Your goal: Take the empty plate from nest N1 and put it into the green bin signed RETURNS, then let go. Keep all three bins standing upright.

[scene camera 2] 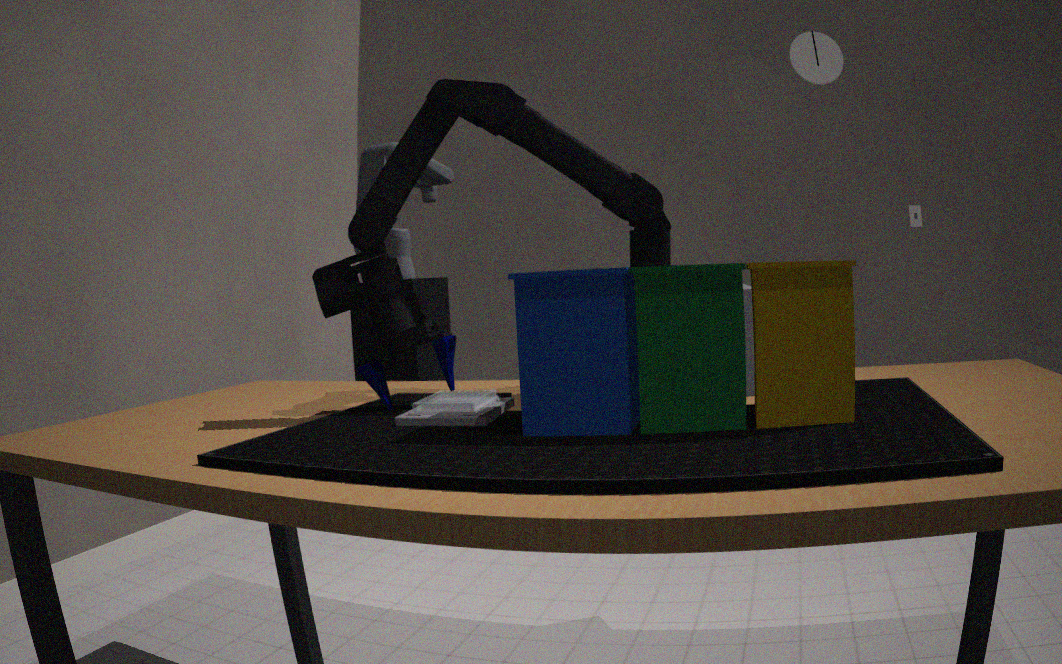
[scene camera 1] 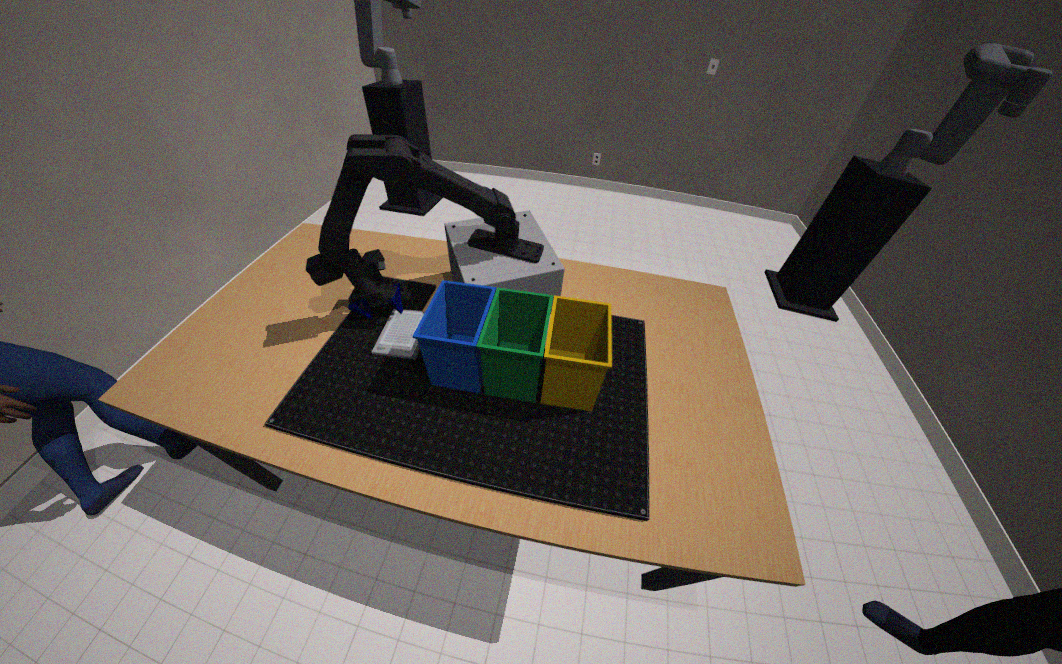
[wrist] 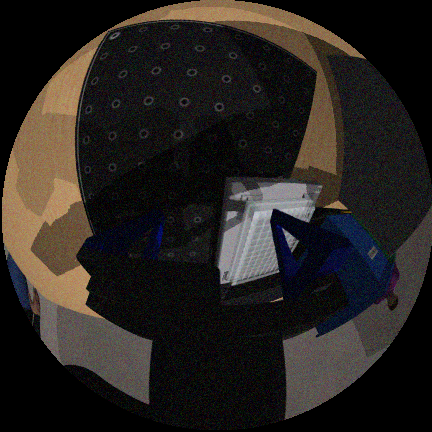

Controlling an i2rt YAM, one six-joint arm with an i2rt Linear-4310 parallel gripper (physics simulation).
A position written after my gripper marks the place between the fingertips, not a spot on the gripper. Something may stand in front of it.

In view: my gripper point(scene camera 2: 421, 400), a blue bin point(scene camera 2: 577, 342), a gridded plate point(scene camera 2: 456, 402), a green bin point(scene camera 2: 690, 320), a yellow bin point(scene camera 2: 803, 312) and a grey nest point(wrist: 270, 187).
The blue bin is seen too in scene camera 1 point(scene camera 1: 448, 333) and in the wrist view point(wrist: 365, 274). The gridded plate is seen too in scene camera 1 point(scene camera 1: 399, 334) and in the wrist view point(wrist: 254, 256). The green bin is seen too in scene camera 1 point(scene camera 1: 512, 342).
